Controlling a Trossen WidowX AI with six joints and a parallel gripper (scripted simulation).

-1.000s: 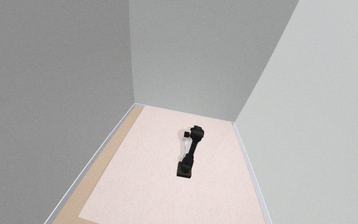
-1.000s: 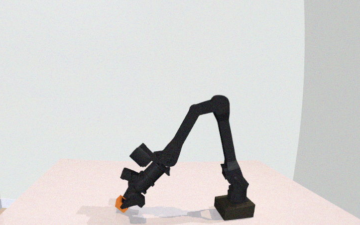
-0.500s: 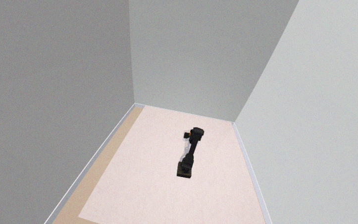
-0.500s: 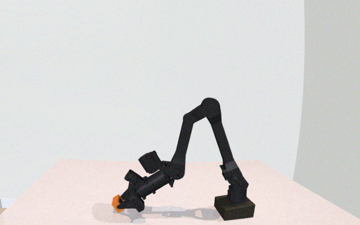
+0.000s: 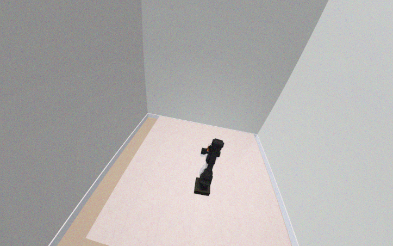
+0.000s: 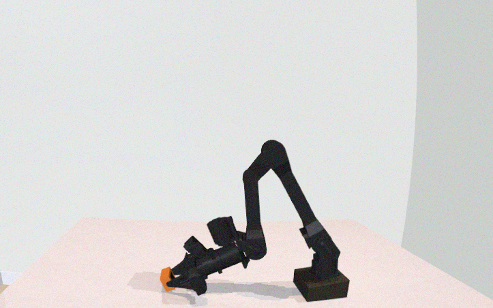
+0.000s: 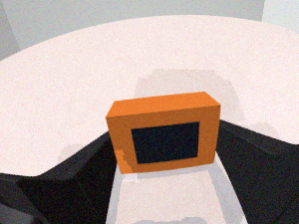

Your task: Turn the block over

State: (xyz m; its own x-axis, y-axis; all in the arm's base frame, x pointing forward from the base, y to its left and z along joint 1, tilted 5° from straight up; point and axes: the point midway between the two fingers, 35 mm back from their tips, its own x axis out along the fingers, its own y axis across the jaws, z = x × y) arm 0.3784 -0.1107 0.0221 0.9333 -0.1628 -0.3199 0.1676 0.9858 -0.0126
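Right now my gripper tip is 10 mm past the orange block.
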